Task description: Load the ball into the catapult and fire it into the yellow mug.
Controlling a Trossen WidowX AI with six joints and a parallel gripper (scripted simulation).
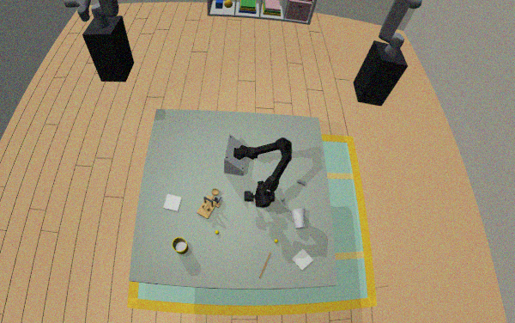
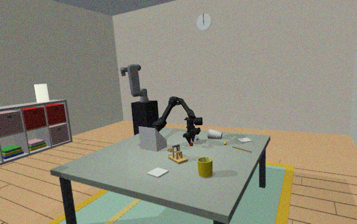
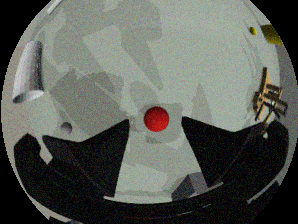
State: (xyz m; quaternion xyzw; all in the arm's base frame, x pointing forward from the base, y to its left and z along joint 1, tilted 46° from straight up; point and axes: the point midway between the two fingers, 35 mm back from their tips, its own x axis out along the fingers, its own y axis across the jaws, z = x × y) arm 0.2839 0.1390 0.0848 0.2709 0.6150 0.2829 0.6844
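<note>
My gripper tip is now 1 cm above the red ball. Also, from my gripper tip: wooden stick (41 cm ahead, 6 cm to the left, 2 cm below); wooden catapult (3 cm ahead, 29 cm to the right, 3 cm above); grey block (17 cm behind, 30 cm to the left, 2 cm below).
</note>
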